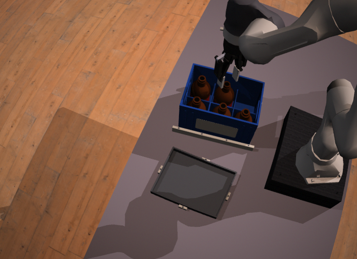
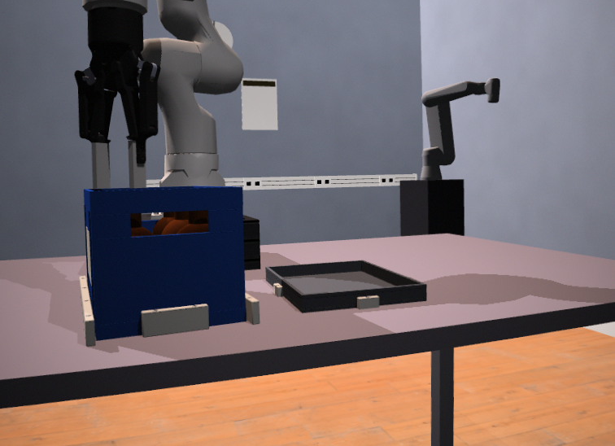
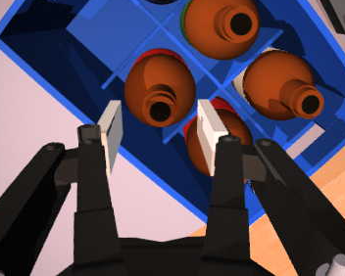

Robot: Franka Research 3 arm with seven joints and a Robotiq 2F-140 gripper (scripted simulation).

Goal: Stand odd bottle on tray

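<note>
The crate lies 12 cm below my hand and 5 cm to the left of it. The rest, counted from my hand: bottle 12 cm below, 9 cm to the left, 8 cm behind; then dark tray 33 cm to the left, 19 cm below, 3 cm ahead.
</note>
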